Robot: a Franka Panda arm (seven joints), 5 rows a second.
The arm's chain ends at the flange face. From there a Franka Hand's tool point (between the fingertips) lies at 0.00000 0.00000 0.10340 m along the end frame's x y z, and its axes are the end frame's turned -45 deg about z.
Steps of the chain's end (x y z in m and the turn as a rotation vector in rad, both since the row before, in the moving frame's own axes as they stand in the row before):
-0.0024, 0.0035, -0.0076, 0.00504, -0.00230, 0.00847
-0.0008, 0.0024, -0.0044, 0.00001, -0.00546, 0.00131
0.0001, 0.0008, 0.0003, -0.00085, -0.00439, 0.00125
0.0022, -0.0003, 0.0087, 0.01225, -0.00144, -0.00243
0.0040, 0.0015, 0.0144, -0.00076, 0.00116, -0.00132
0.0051, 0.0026, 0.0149, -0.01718, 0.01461, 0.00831
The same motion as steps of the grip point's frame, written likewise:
-0.0040, 0.0002, -0.0076, 0.00519, 0.00194, 0.00847
-0.0027, 0.0007, -0.0044, 0.00387, -0.00385, 0.00131
-0.0009, 0.0004, 0.0003, 0.00250, -0.00371, 0.00125
0.0026, 0.0003, 0.0087, 0.00968, 0.00764, -0.00243
0.0018, 0.0040, 0.0144, -0.00136, 0.00028, -0.00132
0.0016, 0.0078, 0.0149, -0.02248, -0.00182, 0.00831

